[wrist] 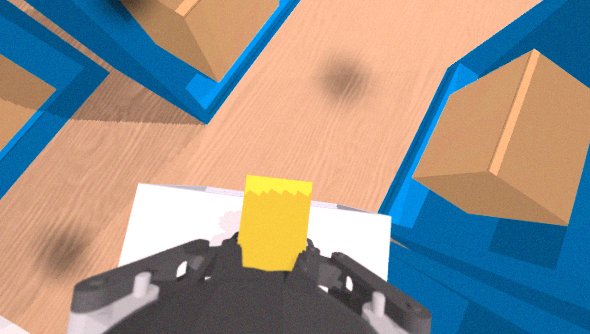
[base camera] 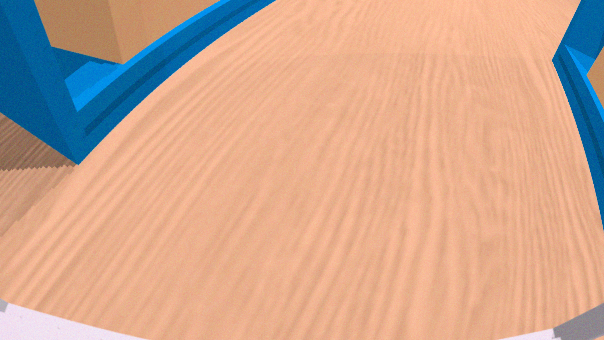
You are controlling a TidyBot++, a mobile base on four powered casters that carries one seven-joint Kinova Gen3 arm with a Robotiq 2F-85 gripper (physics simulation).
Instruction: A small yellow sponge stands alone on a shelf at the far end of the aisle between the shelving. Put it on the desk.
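Frame: origin at the arm's base, x ahead, y left, z up, level; metres.
Where they show: gripper, fingertip midpoint: (wrist: pixel 273 239).
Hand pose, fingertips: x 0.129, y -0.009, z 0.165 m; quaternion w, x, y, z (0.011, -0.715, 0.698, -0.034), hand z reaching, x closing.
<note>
After its pixels a point has its place.
The yellow sponge (wrist: pixel 276 220) @(x 0.155, y -0.008, z 0.215 m) is between the two fingers of my gripper (wrist: pixel 273 239) @(x 0.129, y -0.009, z 0.165 m) in the wrist view, and its far end sticks out past the fingertips. My gripper is shut on it and holds it above the white top of my base (wrist: pixel 165 215) @(x 0.100, y 0.190, z -0.014 m). The gripper and the sponge do not show in the base camera view. The desk does not show in either view.
Blue shelving (base camera: pixel 55 100) @(x 0.410, y 0.315, z -0.280 m) (wrist: pixel 165 75) @(x 0.417, y 0.312, z -0.096 m) with a cardboard box (base camera: pixel 82 27) @(x 0.590, y 0.370, z -0.258 m) (wrist: pixel 225 35) @(x 0.647, y 0.235, z -0.192 m) stands on the left. More blue shelving (base camera: pixel 575 95) @(x 0.668, y -0.683, z -0.365 m) (wrist: pixel 425 125) @(x 0.553, y -0.637, z -0.358 m) with a box (wrist: pixel 465 130) @(x 0.459, y -0.615, z -0.168 m) stands close on the right. A wooden floor aisle (base camera: pixel 350 175) (wrist: pixel 320 130) runs between them.
</note>
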